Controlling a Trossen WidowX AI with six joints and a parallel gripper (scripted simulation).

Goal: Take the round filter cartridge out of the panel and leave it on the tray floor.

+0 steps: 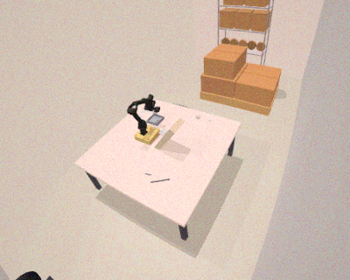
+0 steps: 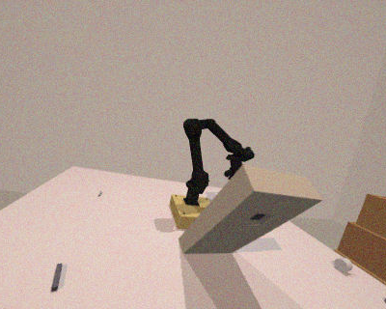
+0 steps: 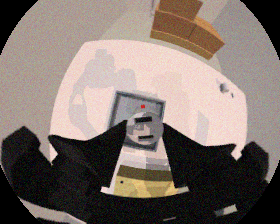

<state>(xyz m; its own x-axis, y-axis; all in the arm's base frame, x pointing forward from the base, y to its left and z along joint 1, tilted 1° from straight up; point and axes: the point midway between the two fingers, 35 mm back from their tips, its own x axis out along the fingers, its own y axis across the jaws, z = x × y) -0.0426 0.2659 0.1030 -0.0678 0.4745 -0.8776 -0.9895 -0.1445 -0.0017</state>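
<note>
Now: gripper tip 1 cm past the grey tray and 12 cm above it. Round my gripper tip: grey round filter cartridge (right at my gripper tip); dark bar (39 cm ahead, 67 cm to the right, 13 cm below); beige service panel (37 cm ahead, 27 cm to the right, 3 cm above).
</note>
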